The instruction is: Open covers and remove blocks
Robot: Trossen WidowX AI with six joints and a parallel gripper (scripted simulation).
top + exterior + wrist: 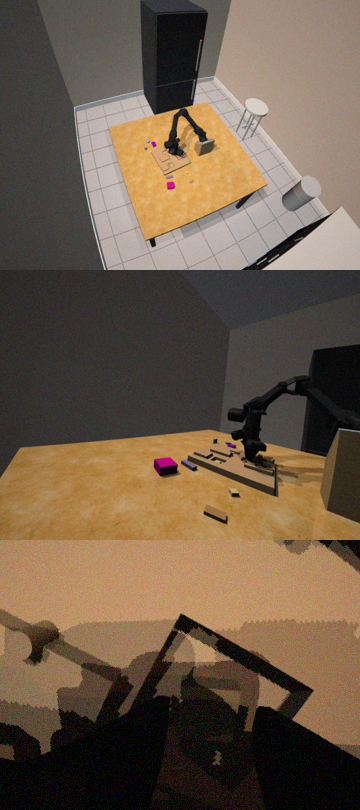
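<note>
Right now the lavender block is 140 mm ahead of my gripper tip, 220 mm to the left of it and 10 mm below it. Round my gripper tip: purple block 150 mm ahead, 200 mm to the right, 10 mm below; magenta block 170 mm ahead, 310 mm to the left, 10 mm below.
</note>
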